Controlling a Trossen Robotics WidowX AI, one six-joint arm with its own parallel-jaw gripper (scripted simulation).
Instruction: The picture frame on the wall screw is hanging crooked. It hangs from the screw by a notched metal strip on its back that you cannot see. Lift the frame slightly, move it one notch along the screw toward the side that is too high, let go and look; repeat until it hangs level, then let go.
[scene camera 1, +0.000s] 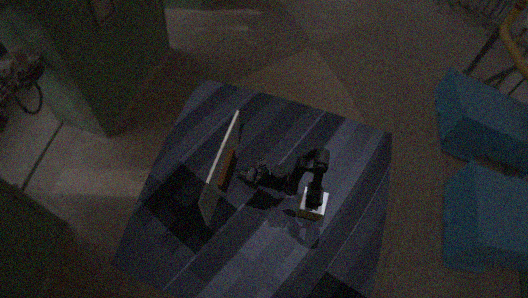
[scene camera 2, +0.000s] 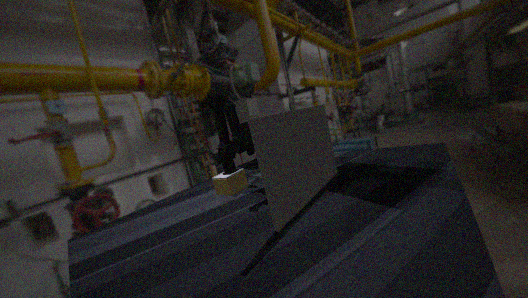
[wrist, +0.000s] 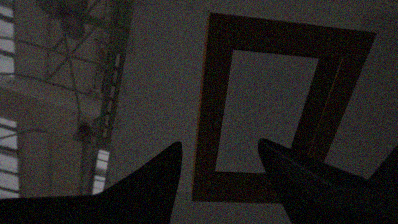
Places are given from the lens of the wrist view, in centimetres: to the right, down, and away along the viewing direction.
gripper (wrist: 219, 146): 1, 2, 10
picture frame (wrist: 290, 83): 9, -3, 14
wall panel (wrist: 158, 101): -4, -1, 16
